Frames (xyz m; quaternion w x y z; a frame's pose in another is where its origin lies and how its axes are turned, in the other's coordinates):
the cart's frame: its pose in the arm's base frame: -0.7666 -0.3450 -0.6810 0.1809 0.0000 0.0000 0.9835
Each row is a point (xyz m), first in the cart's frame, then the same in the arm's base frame.
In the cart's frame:
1: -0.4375 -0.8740 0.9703
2: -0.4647 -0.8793 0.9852
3: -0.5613 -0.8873 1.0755
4: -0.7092 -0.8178 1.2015
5: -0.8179 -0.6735 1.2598
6: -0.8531 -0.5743 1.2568
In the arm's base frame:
1: -0.0467 0.3161 0.2893
2: -0.0194 0.3114 0.3042
3: 0.0737 0.2845 0.3945
4: 0.1872 0.1669 0.5205
5: 0.2374 -0.0066 0.5788
6: 0.2350 -0.1118 0.5758

